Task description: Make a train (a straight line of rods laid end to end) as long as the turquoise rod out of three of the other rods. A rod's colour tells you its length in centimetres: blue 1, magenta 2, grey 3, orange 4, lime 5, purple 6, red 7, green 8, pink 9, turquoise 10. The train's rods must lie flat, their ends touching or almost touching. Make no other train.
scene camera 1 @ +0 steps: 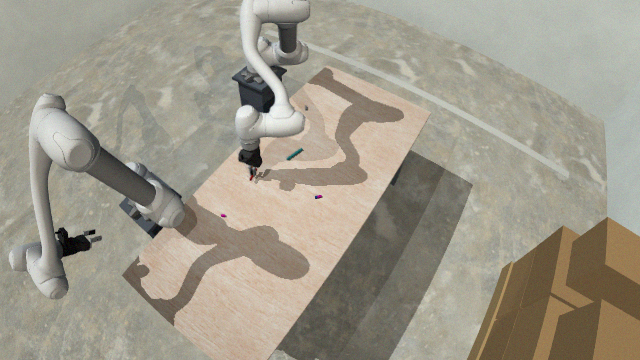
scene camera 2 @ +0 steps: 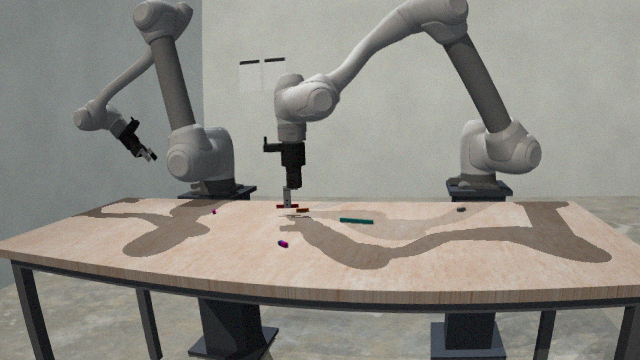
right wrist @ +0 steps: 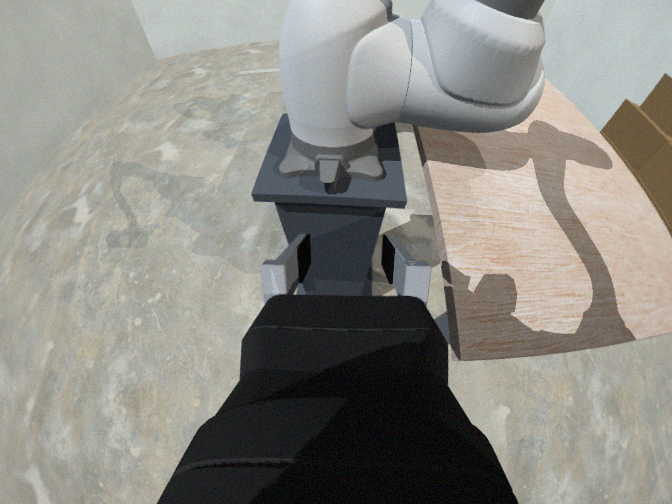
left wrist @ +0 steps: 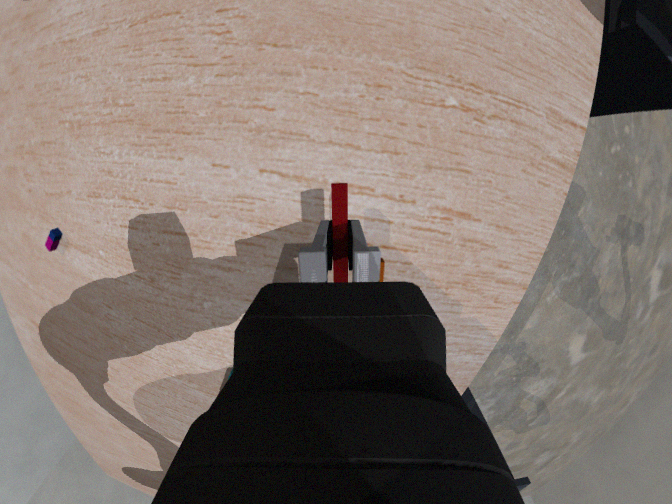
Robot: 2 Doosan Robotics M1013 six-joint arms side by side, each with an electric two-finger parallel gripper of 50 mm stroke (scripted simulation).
In view: the left gripper (scene camera 2: 287, 206), the right gripper (right wrist: 346, 249) and a red rod (left wrist: 339, 190).
The left gripper also shows in the left wrist view (left wrist: 340, 235).
